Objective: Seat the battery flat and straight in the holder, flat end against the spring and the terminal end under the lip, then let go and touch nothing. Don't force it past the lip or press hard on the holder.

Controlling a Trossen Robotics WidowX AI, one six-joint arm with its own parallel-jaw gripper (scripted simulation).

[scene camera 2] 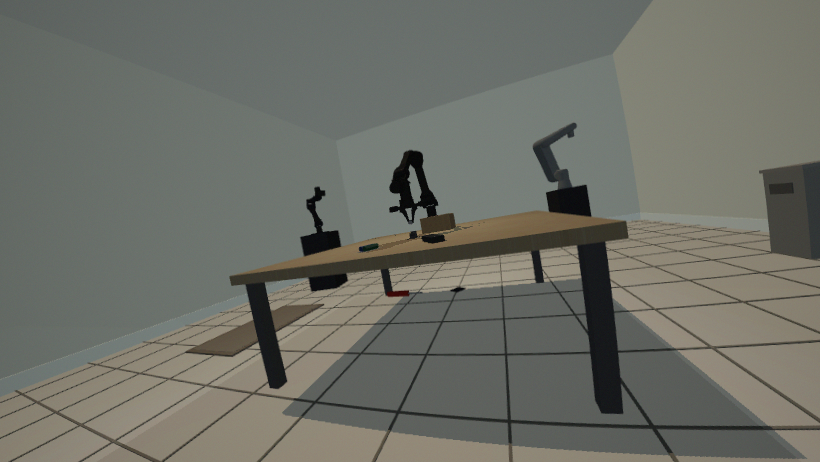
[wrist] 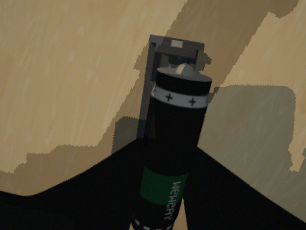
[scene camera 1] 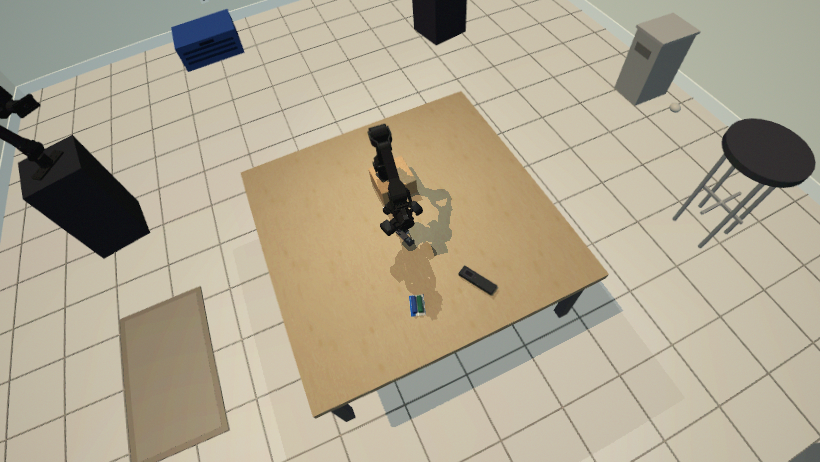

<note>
My gripper (wrist: 165, 152) holds a battery.
</note>
